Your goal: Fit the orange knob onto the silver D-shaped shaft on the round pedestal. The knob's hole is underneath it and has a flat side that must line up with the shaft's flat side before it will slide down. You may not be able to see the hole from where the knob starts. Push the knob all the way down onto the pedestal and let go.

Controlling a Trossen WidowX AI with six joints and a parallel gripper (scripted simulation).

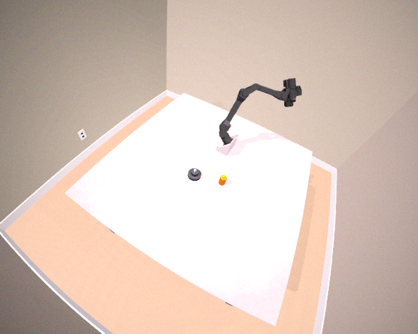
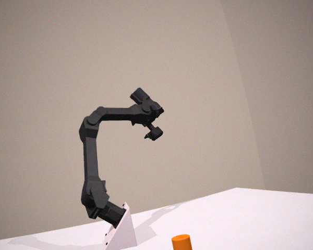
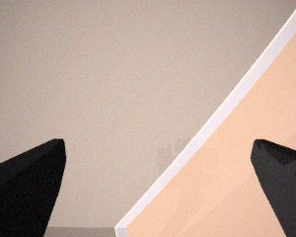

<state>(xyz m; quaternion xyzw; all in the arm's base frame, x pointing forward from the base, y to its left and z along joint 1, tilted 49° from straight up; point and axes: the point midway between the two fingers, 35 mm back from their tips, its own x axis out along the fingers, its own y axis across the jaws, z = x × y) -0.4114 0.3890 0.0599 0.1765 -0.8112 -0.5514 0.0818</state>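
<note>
Right now my gripper tip is 740 mm short of the orange knob, 320 mm above it and 110 mm to the left of it. Round my gripper tip: pedestal with silver shaft: 780 mm ahead, 340 mm below, 280 mm to the right.
</note>
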